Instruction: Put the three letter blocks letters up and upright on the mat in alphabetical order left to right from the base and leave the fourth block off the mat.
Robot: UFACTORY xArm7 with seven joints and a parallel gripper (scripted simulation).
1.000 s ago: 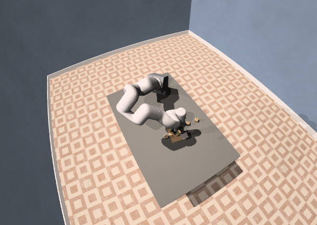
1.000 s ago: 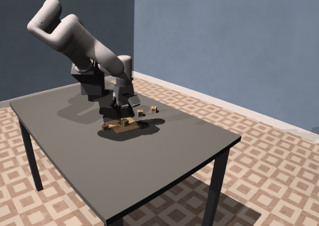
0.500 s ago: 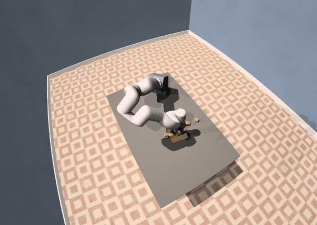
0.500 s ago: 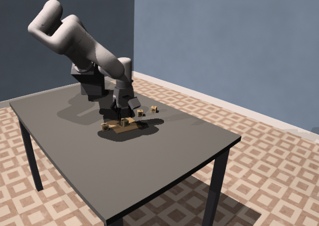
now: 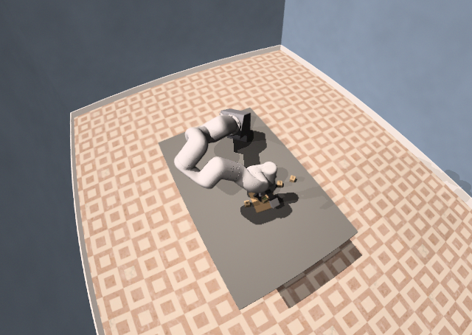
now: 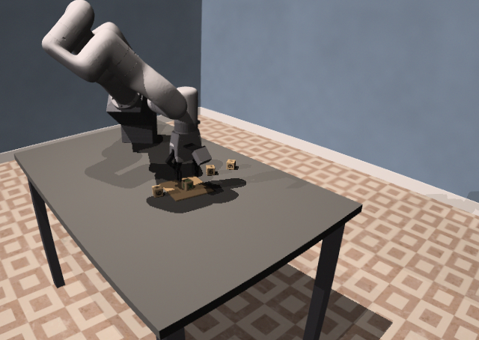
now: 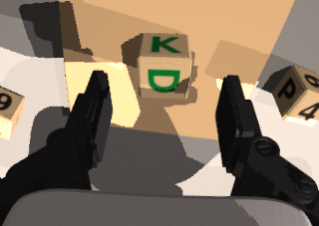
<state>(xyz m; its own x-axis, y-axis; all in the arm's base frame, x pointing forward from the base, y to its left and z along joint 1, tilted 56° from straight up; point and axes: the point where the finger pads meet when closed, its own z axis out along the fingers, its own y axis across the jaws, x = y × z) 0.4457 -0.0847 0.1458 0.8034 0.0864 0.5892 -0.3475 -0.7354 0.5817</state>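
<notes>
The tan mat lies 6 cm below my hand, 1 cm to the left of it and 1 cm behind it.
</notes>
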